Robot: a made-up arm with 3 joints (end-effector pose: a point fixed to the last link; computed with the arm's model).
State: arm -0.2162 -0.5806 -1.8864
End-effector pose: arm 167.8 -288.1 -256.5 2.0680 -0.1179 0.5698
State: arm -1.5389 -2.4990 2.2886
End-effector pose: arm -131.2 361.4 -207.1 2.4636 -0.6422 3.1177
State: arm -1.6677 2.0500 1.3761
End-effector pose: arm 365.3 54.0 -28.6 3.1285 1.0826 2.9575
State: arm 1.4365 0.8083 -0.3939
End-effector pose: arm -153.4 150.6 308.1 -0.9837 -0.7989 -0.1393
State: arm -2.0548 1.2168 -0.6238
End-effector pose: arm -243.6 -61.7 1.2 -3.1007 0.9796 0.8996
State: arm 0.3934 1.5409 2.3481
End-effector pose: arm 324.3 -141.4 -224.5 -2.3605 -0.3932 -1.5384
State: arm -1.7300 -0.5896 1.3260
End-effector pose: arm -219.8 -15.5 358.9 0.4356 -0.5812 -0.1057
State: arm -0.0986 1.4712 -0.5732
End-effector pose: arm -231.8 -37.8 269.1 0.5830 0.0981 -1.4707
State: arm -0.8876 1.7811 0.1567
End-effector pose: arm 40.1 -175.1 278.4 -0.4078 0.8610 -1.8969
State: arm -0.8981 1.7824 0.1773
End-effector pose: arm 47.9 -177.3 275.1 -0.4351 0.8706 -1.9028
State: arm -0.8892 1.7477 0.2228
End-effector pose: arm 63.5 -176.5 274.2 -0.4364 0.8702 -1.8473
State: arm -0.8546 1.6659 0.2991
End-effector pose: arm 88.6 -168.5 278.3 -0.4078 0.8494 -1.7151
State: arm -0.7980 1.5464 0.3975
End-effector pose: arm 119.8 -148.4 288.2 -0.3725 0.7977 -1.5359
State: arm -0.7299 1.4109 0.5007
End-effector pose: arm 148.8 -115.6 301.4 -0.3592 0.7185 -1.3577
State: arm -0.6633 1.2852 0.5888
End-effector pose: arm 168.5 -77.1 313.0 -0.3721 0.6320 -1.2141
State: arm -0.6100 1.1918 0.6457
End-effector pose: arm 176.8 -45.1 320.2 -0.3927 0.5612 -1.1185
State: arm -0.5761 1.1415 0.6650
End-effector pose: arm 176.6 -28.2 324.2 -0.4009 0.5182 -1.0711
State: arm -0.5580 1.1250 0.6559
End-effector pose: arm 171.8 -24.8 326.9 -0.3930 0.4981 -1.0578
